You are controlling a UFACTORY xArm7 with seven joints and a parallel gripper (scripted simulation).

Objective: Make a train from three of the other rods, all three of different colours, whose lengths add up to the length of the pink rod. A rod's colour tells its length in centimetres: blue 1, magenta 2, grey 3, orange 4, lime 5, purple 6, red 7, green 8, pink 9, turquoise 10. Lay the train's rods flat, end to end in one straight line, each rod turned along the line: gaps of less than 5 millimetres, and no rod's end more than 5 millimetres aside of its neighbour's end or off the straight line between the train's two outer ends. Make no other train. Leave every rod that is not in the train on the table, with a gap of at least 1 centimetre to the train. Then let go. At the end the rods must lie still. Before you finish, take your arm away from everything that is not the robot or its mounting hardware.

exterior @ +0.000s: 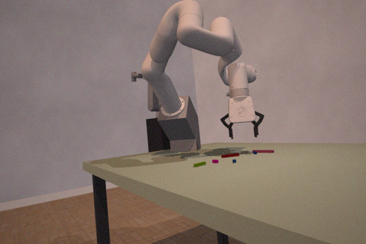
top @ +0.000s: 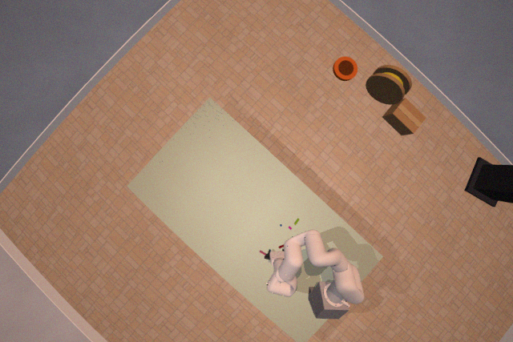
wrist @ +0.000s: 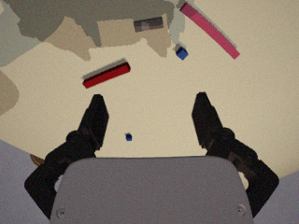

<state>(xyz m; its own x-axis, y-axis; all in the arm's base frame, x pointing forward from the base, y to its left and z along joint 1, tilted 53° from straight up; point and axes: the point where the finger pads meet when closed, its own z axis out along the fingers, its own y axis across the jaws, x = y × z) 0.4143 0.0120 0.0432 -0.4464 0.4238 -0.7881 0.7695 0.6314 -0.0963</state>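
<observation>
Right now my hand is 80 mm to the right of the pink rod, 70 mm above it and 40 mm short of it. Also, from my hand: grey rod 70 mm below, 50 mm to the left, 30 mm behind; then red rod 70 mm below, 50 mm behind, 30 mm to the right; then magenta rod 170 mm to the right, 70 mm below, 30 mm behind.
</observation>
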